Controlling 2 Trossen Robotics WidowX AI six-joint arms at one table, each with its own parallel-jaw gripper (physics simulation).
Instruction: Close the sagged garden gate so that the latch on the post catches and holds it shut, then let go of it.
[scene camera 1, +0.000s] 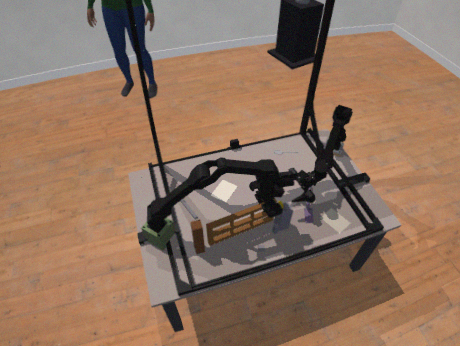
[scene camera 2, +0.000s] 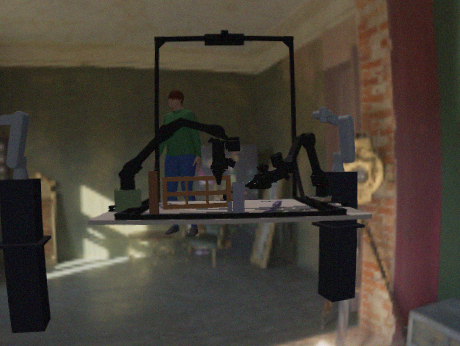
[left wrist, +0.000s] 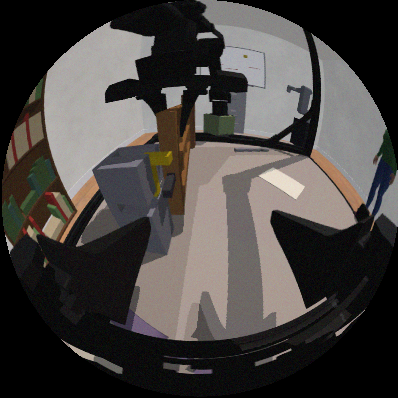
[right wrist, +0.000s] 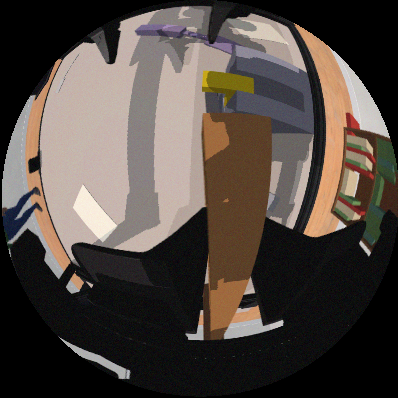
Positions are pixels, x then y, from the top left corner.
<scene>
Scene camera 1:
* wooden gate: 253, 217
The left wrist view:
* my left gripper: 212, 220
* my right gripper: 173, 136
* wooden gate: 167, 121
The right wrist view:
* my left gripper: 156, 47
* my right gripper: 221, 212
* wooden gate: 236, 147
</scene>
